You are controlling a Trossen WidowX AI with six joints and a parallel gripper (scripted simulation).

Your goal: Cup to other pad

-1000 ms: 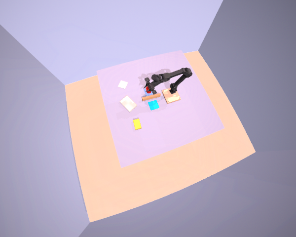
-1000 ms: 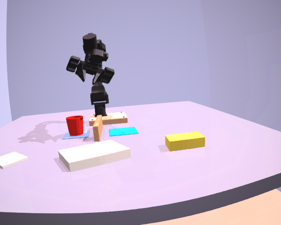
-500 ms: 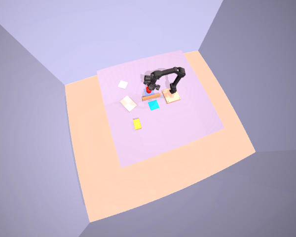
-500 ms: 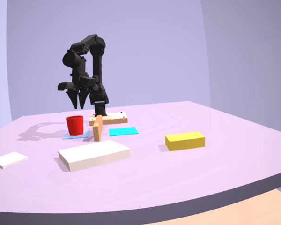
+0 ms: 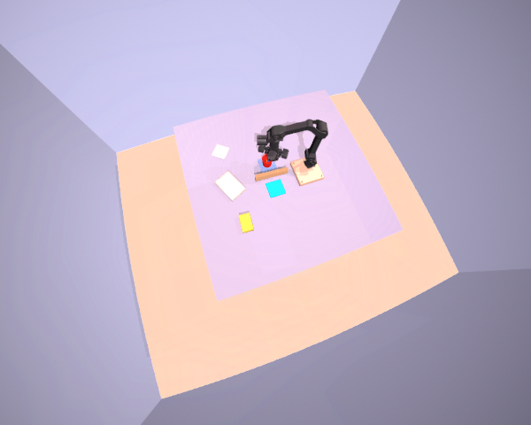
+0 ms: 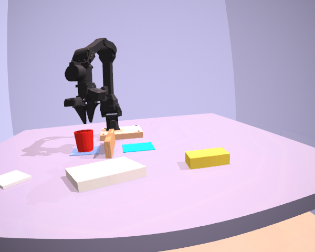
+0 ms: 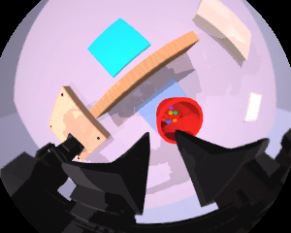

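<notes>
Now: gripper tip 6 cm above the red cup, 3 cm short of it and 2 cm to the left of it. Also, from my gripper tip: large white block 32 cm ahead, 8 cm below, 3 cm to the left; pale blue pad 11 cm below, 2 cm to the right, 2 cm ahead; wooden bar 8 cm below, 7 cm to the left, 4 cm ahead.
</notes>
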